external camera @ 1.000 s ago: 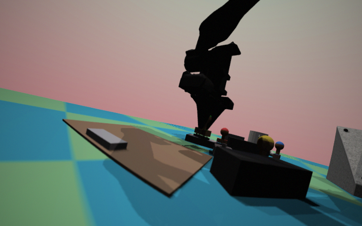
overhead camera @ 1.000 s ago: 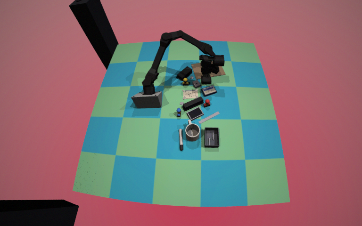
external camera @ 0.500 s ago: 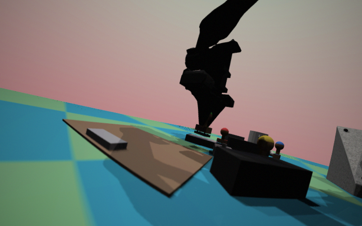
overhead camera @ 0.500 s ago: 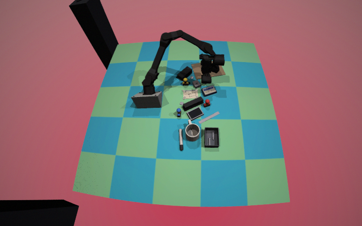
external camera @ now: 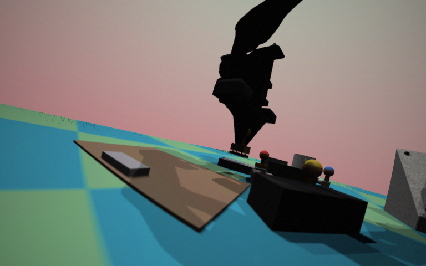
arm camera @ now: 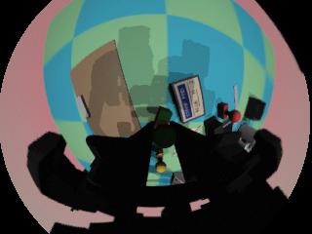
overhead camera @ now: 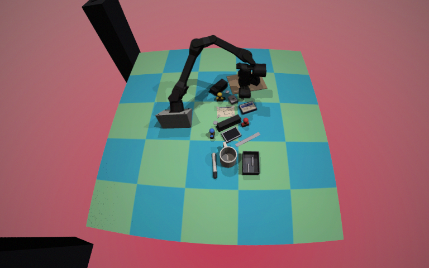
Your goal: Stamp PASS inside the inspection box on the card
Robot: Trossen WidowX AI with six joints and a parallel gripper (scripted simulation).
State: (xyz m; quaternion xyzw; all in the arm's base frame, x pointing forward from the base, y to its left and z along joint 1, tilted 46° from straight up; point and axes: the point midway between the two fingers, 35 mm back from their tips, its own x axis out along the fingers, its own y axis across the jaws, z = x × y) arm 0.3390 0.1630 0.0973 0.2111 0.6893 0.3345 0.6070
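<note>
Right now the black-framed ink pad is 40 mm behind my gripper tip, 250 mm to the right of it and 60 mm below it. Also, from my gripper tip: blue-and-white tin (40 mm ahead, 60 mm to the right, 50 mm below); grey cube (60 mm behind, 20 mm to the right, 40 mm below); green stamp (right at my gripper tip).
</note>
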